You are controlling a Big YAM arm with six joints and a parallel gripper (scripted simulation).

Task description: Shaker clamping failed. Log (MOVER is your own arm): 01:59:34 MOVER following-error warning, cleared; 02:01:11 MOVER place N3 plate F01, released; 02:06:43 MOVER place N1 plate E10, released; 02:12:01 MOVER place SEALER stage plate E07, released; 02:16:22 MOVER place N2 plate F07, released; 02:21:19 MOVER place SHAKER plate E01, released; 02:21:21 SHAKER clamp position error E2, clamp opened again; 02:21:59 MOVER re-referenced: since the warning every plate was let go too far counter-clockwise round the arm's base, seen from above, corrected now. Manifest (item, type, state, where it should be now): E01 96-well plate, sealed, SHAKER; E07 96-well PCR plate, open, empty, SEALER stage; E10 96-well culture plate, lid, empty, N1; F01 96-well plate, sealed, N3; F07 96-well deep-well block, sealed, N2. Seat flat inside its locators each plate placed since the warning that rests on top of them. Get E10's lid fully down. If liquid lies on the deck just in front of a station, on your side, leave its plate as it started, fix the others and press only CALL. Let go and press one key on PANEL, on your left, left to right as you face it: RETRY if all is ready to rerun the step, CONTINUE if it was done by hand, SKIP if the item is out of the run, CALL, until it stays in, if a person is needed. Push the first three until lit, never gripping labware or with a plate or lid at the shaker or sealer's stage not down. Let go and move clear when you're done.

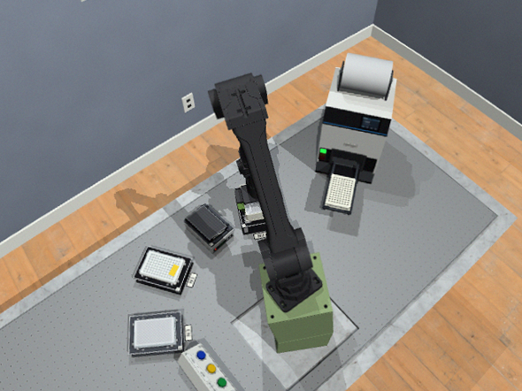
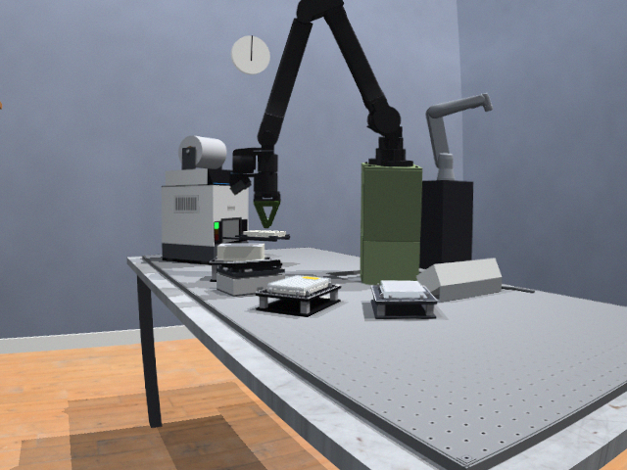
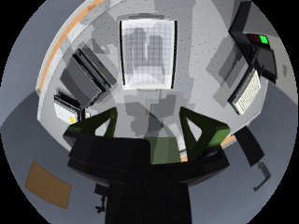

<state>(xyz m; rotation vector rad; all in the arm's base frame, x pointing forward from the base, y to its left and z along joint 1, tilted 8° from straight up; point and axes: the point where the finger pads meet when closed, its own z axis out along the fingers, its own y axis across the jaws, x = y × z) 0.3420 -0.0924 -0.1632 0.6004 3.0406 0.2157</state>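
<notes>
My gripper is now 150 mm to the right of the dark sealed plate, 90 mm short of it and 90 mm above it. Round my hand: white deep-well block (80 mm below, 70 mm ahead, 30 mm to the right); film roll (490 mm to the right, 240 mm above, 100 mm ahead).
</notes>
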